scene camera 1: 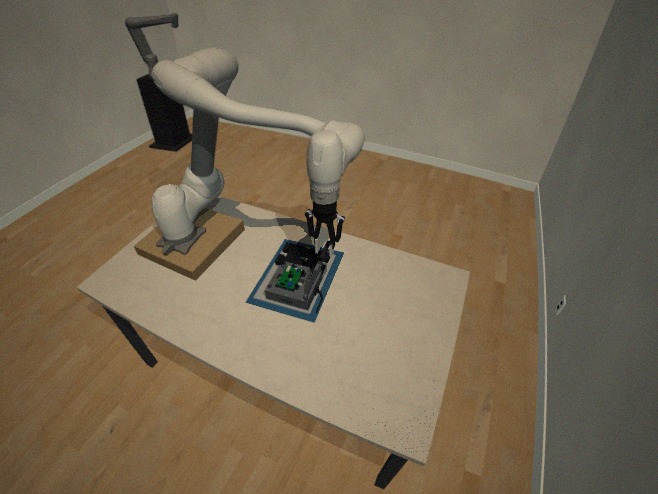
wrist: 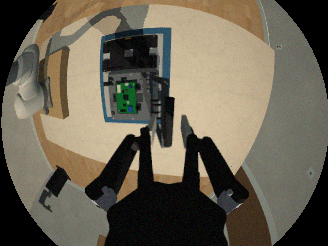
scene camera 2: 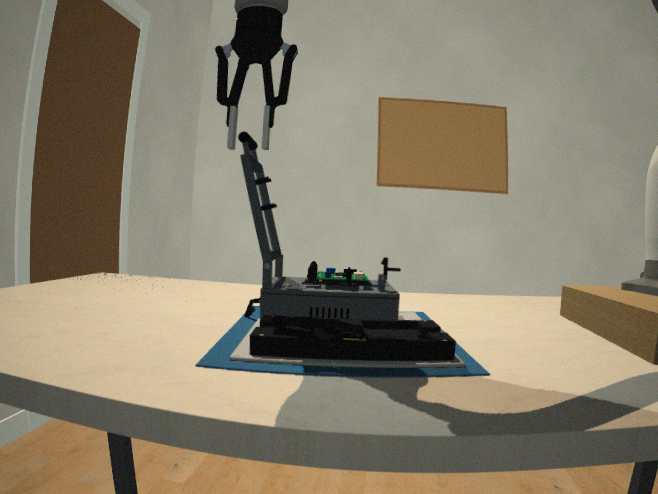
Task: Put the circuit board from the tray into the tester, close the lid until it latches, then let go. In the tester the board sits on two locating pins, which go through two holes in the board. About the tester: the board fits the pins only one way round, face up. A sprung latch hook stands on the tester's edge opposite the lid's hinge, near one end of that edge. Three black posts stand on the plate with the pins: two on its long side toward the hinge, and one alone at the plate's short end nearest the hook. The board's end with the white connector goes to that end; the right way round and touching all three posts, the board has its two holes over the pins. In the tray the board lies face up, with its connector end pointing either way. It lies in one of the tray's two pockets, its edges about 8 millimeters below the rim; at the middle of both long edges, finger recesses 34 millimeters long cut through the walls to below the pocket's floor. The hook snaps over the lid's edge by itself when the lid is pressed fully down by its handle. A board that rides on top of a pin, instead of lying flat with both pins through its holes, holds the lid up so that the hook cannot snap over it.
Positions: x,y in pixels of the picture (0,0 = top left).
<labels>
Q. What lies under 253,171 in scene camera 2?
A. A tester lid.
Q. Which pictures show my gripper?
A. Scene camera 1, the wrist view and scene camera 2: all of them.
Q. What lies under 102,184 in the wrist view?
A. My gripper.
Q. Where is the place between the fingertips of my gripper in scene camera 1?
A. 324,252
</labels>
